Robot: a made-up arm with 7 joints.
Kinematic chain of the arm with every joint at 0, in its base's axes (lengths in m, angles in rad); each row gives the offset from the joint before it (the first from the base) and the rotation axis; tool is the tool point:
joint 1: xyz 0 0 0.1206 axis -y
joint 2: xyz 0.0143 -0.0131 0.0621 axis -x
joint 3: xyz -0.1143 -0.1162 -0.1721 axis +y
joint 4: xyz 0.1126 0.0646 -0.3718 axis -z
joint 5: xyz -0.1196 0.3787 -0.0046 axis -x
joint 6: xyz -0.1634 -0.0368 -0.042 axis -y
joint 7: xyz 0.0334 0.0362 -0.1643 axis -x
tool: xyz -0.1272 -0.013 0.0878
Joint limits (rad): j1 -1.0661..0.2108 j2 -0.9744..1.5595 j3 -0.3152..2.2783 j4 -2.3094..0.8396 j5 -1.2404..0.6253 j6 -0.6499..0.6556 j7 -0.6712..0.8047
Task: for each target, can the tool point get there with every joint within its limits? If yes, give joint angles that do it. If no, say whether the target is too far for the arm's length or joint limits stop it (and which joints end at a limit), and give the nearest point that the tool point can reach.
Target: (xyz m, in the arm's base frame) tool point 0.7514 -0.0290 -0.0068
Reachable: no: joint limits stop it (at a limit: joint 1, joint 3, joint 5, joint 7) | nearest point 0.4518 -0.0272 0.4080 | short by 0.512 m
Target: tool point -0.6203 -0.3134 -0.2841
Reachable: yes | joints -0.2572 0.9877 0.1897 -0.1135 -0.7366 0.0042 -0.1248
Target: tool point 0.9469 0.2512 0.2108
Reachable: no: joint limits stop it (at a limit: joint 1, joint 3, joint 5, joint 7) | nearest point 0.4574 0.1471 0.4367 | short by 0.549 m
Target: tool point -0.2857 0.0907 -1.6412
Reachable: no: too far | nearest point -0.1598 0.0408 -0.7660 | short by 0.886 m
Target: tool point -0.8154 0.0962 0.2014
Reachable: yes | joints -0.9130 -0.5710 0.1397 -1.2090 -0.4473 -0.0221 -0.2321
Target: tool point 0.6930 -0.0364 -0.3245
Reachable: no: joint limits stop it (at a limit: joint 1, joint 3, joint 4, joint 6, joint 7) | nearest point 0.4679 -0.0390 -0.4465 | short by 0.256 m
